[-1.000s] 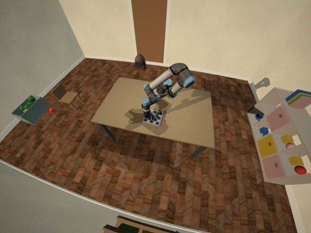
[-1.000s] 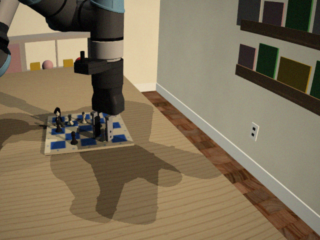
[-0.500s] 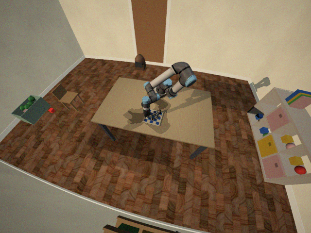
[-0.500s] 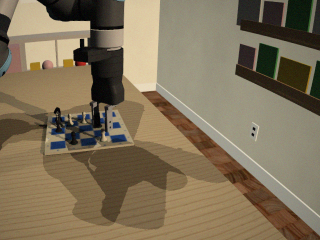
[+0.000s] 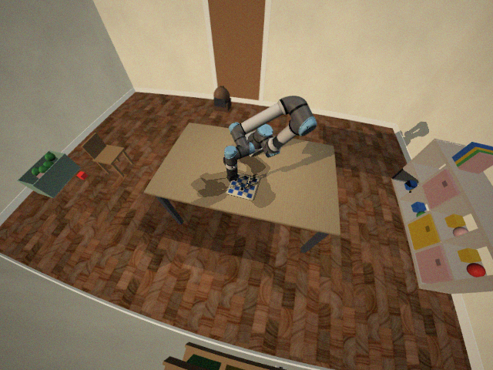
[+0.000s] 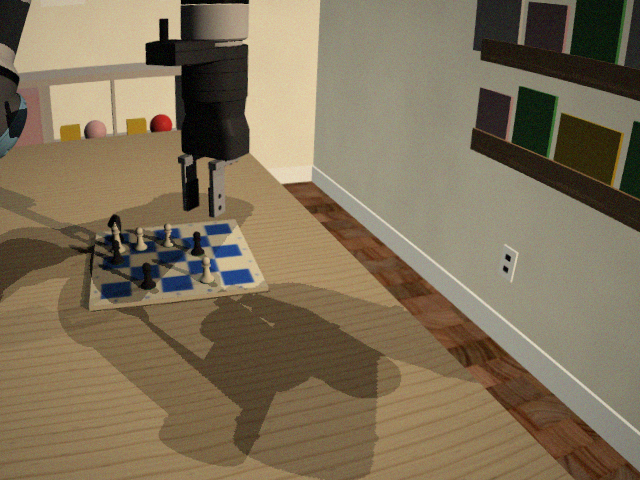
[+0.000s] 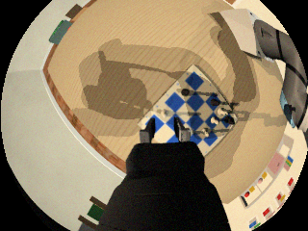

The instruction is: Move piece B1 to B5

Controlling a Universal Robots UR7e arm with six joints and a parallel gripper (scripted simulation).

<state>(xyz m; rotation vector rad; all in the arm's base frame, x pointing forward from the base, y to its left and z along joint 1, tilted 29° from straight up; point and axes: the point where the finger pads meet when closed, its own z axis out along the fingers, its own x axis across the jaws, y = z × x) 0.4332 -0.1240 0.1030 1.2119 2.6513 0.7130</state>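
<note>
My hand is 110 mm above the blue-and-white chessboard, 80 mm to the right of it and 40 mm past it. Also, from my hand: tall black piece 150 mm to the left, 110 mm behind, 90 mm below.
</note>
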